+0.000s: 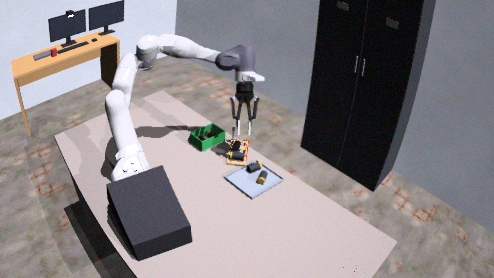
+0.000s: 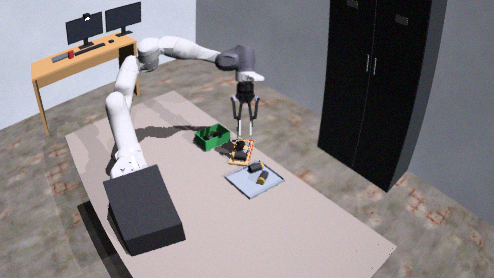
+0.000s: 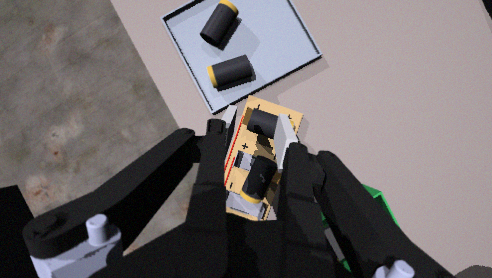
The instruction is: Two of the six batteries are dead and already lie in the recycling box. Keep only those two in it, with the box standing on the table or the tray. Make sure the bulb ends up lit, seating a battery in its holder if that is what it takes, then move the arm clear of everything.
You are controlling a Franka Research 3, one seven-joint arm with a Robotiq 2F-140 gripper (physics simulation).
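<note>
The orange holder board [image 1: 235, 162] [image 2: 238, 162] [image 3: 271, 105] lies on the table. One dark battery [image 1: 236, 155] [image 2: 240, 155] [image 3: 261, 123] lies in its tray-side bay. Another battery [image 1: 237, 145] [image 2: 242, 145] [image 3: 258, 177] lies askew over the other bay, beside a metal contact. Two batteries [image 1: 254, 167] [image 1: 262, 177] [image 3: 230, 71] [image 3: 219, 23] lie on the blue-grey tray [image 1: 252, 191] [image 2: 250, 191] [image 3: 280, 35]. The green box [image 1: 212, 142] [image 2: 217, 143] stands on the table with dark batteries inside; their count is unclear. My gripper [image 1: 244, 131] [image 2: 245, 132] [image 3: 255, 123] is partly open and empty above the board. I cannot make out a lit bulb.
A large black block [image 1: 150, 210] [image 2: 145, 207] stands on the table near the arm base. A black cabinet [image 1: 360, 90] [image 2: 375, 90] stands beyond the table's far edge. A wooden desk [image 1: 70, 55] [image 2: 87, 57] with two monitors stands at the back left.
</note>
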